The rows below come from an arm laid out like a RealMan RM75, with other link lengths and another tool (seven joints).
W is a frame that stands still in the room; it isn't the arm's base.
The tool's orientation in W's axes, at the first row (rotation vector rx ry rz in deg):
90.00, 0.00, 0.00
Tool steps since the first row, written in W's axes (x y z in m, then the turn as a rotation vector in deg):
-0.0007, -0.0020, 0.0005, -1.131, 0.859, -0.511
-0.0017, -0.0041, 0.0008, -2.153, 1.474, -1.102
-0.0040, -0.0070, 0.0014, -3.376, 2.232, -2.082
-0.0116, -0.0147, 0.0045, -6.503, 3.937, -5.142
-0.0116, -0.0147, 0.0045, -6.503, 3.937, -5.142
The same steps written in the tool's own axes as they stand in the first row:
-0.0007, 0.0005, 0.0020, -1.131, -0.511, -0.859
-0.0017, 0.0008, 0.0041, -2.153, -1.102, -1.474
-0.0040, 0.0014, 0.0070, -3.376, -2.082, -2.232
-0.0116, 0.0045, 0.0147, -6.503, -5.142, -3.937
-0.0116, 0.0045, 0.0147, -6.503, -5.142, -3.937

